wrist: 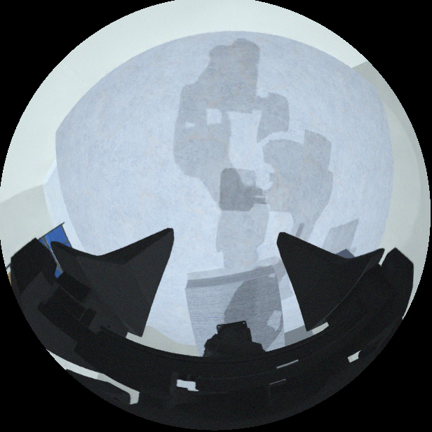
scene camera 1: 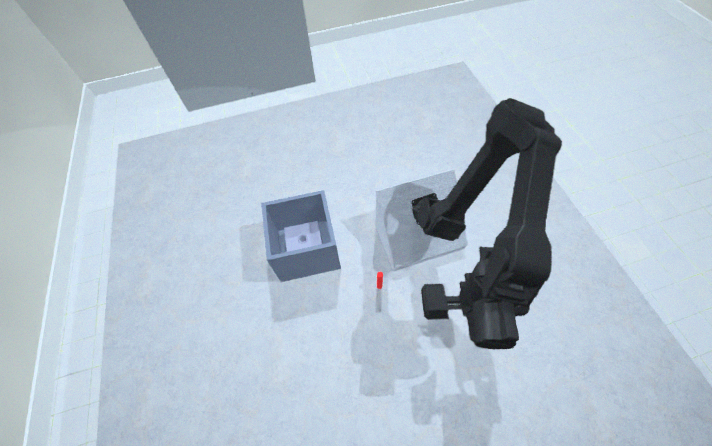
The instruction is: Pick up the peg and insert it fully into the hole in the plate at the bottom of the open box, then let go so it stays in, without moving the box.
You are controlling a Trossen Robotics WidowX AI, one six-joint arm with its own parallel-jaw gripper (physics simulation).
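Frame: origin at the arm's base, x up, y ahead, z left, level; metres.
Seen in the pictures: gripper, between the fingertips: point(scene camera 1: 463, 312); arm's base, origin of its link: point(scene camera 1: 426, 208).
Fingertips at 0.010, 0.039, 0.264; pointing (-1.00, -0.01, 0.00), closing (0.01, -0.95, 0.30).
Pixels of each thing's top centre, then the offset from my fingertips to it, as dx, dy, dz. "spot": a spot on its surface instead. Level surfaces: height alone.
- red peg, centre of its top: point(scene camera 1: 380, 274) -0.047, +0.125, -0.154
- open blue-grey box, centre of its top: point(scene camera 1: 297, 223) +0.011, +0.273, -0.322
- pale plate, centre of its top: point(scene camera 1: 302, 238) -0.066, +0.273, -0.322
- round hole, a spot on its surface: point(scene camera 1: 302, 239) spot: -0.086, +0.276, -0.330
- mat, height of its surface: dx -0.127
A red peg point(scene camera 1: 379, 279) stands upright on the floor mat between the box and the arm; it does not show in the wrist view. The open blue-grey box point(scene camera 1: 304, 265) stands left of it, and a corner of the box point(wrist: 345, 253) shows beyond the right finger in the wrist view. A pale plate point(scene camera 1: 292, 233) with a round hole point(scene camera 1: 302, 239) lies at the box's bottom. My gripper point(scene camera 1: 475, 309) point(wrist: 227, 236) is open and empty, above the mat to the right of the peg; one finger is hidden in the scene view.
A pale grey block point(scene camera 1: 386, 202) point(wrist: 200, 300) under the arm's base stands behind and right of the peg. The arm point(scene camera 1: 531, 194) arches on the right. A tall grey panel point(scene camera 1: 236, 47) stands at the back left. Arm shadows fall across the mat point(scene camera 1: 173, 183).
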